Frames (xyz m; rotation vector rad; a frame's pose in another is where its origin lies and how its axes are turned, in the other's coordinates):
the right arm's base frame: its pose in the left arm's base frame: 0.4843 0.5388 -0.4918 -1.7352 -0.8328 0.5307
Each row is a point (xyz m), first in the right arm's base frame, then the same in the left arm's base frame.
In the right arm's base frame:
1: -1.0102 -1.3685 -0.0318
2: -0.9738 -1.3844 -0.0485
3: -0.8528 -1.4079 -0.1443
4: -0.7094 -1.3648 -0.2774
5: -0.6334 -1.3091 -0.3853
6: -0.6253 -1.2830 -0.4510
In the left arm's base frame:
1: -0.5239 -0.0147 0.7618
2: -0.4926 0.0048 0.7840
3: -0.3521 0.0392 0.8428
4: -0.1527 0.0557 0.8512
5: -0.0117 0.0352 0.8363
6: 0.0471 -0.0048 0.8325

